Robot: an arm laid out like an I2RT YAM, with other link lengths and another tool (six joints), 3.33 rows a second.
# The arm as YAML. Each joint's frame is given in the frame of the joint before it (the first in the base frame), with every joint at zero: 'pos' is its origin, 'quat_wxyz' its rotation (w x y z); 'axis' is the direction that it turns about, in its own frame. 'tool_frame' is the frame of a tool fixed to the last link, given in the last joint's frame.
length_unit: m
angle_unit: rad
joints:
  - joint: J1
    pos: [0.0, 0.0, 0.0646]
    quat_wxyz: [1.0, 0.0, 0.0, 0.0]
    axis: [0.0, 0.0, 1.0]
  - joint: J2
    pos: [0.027, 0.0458, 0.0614]
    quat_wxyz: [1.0, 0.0, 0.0, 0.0]
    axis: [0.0, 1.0, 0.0]
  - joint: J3
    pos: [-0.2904, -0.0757, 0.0]
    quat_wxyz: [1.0, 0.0, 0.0, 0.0]
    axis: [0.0, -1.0, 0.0]
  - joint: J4
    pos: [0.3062, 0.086, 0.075]
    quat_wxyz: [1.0, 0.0, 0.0, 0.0]
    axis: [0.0, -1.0, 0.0]
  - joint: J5
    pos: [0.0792, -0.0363, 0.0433]
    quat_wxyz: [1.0, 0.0, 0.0, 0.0]
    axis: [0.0, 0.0, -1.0]
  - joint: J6
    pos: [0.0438, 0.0, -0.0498]
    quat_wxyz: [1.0, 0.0, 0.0, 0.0]
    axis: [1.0, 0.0, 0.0]
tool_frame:
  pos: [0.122, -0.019, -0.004]
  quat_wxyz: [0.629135, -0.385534, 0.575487, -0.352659]
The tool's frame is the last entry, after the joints.
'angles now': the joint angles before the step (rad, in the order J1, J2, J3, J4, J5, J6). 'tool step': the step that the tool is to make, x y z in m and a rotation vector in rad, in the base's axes. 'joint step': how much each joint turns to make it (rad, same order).
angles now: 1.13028 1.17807 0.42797 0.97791 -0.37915 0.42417
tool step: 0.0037 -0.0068 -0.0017 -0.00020 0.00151 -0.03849
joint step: -0.00034 -0.02748 -0.02091 -0.01015 0.03747 -0.00780
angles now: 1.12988 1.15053 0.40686 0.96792 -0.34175 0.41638
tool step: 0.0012 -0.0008 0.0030 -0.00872 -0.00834 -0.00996
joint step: -0.00040 -0.01710 0.00776 -0.03379 0.00688 -0.01386
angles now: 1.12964 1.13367 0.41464 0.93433 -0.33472 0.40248
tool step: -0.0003 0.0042 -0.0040 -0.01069 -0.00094 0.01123
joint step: 0.00053 0.02287 0.00772 0.00480 -0.01160 -0.00325
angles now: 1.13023 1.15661 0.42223 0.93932 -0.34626 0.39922
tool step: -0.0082 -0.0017 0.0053 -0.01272 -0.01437 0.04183
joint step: -0.00139 -0.03633 0.00683 -0.05219 -0.04602 -0.01014
